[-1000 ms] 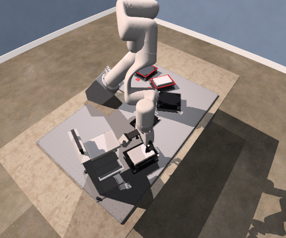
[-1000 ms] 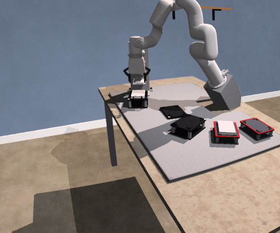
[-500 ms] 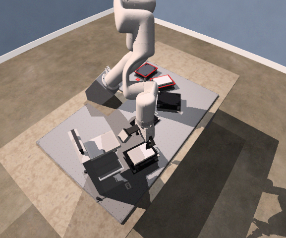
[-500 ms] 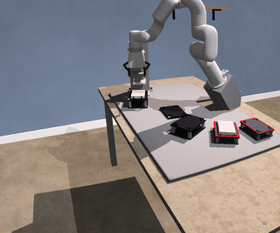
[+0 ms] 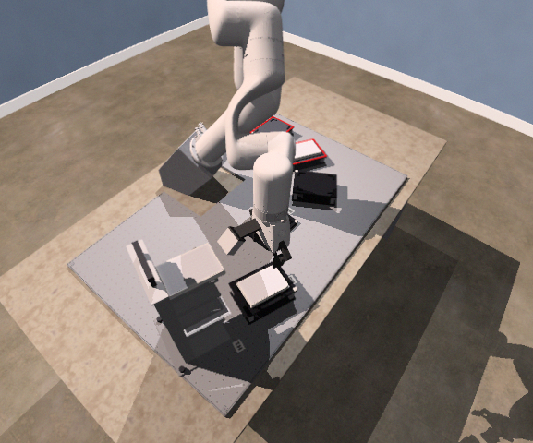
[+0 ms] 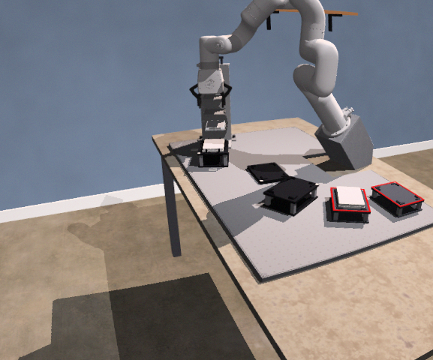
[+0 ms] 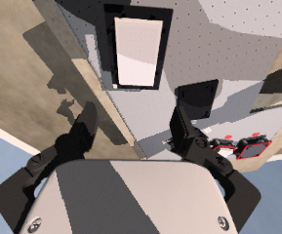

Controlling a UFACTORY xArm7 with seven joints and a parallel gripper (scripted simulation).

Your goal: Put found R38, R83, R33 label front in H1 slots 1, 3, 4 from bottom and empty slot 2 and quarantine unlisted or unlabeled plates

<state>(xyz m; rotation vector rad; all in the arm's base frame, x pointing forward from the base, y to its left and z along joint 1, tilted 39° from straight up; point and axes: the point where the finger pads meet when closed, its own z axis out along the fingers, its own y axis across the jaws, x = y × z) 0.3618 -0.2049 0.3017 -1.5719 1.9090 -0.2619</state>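
Now: hand 24 cm above the RG deck label, 9 cm to the right of it and 1 cm short of it. From my hand the other things lie so: plate hotel H1 (28 cm to the right, 5 cm below, 3 cm behind); then pale plate (20 cm to the right, 14 cm below, 2 cm behind); then H1 deck label (24 cm below, 16 cm to the right, 8 cm ahead).
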